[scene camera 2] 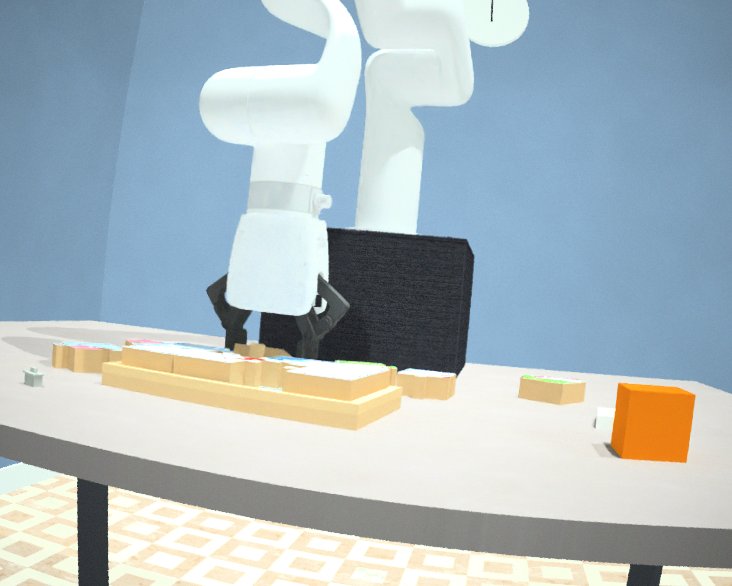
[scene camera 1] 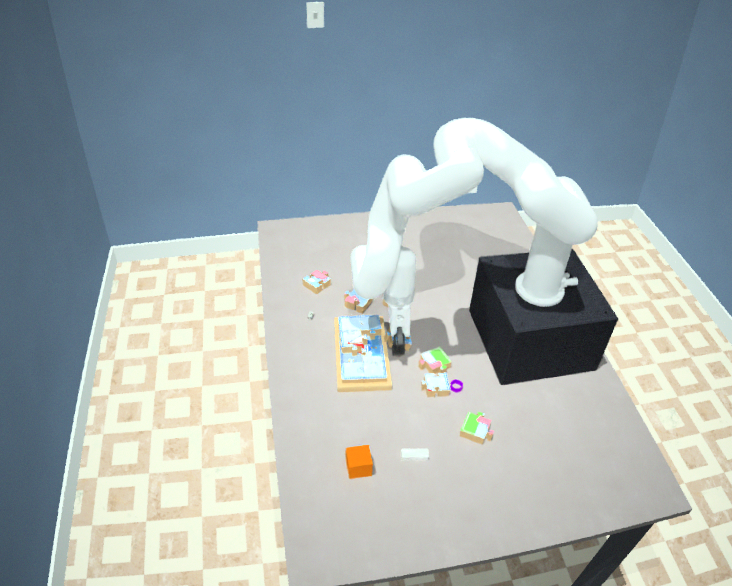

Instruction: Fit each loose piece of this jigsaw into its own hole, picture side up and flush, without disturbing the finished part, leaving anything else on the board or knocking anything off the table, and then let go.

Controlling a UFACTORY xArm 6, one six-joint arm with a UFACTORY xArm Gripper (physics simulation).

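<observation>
The jigsaw board [scene camera 1: 364,386] [scene camera 2: 244,400] has a light wooden rim and blue-white picture parts, with a gap along its near side in scene camera 2. My gripper [scene camera 1: 398,349] [scene camera 2: 271,351] is open, low over the table beside the board. A loose wooden piece [scene camera 1: 408,340] [scene camera 2: 249,349] lies between and behind the fingers, partly hidden. Other loose pieces are a pink-blue piece [scene camera 1: 316,281], another pink-blue piece [scene camera 1: 357,300] [scene camera 2: 85,358], a green-pink piece [scene camera 1: 435,359], a pale blue piece [scene camera 1: 436,384] [scene camera 2: 426,385] and a second green-pink piece [scene camera 1: 476,427] [scene camera 2: 551,391]. The arm hides most of one more.
An orange cube [scene camera 1: 358,461] [scene camera 2: 653,422], a white bar [scene camera 1: 415,454] [scene camera 2: 604,418], a purple ring [scene camera 1: 456,380] and a small grey item [scene camera 1: 310,315] [scene camera 2: 33,377] are on the table. The black base block [scene camera 1: 549,357] [scene camera 2: 402,299] stands behind the board.
</observation>
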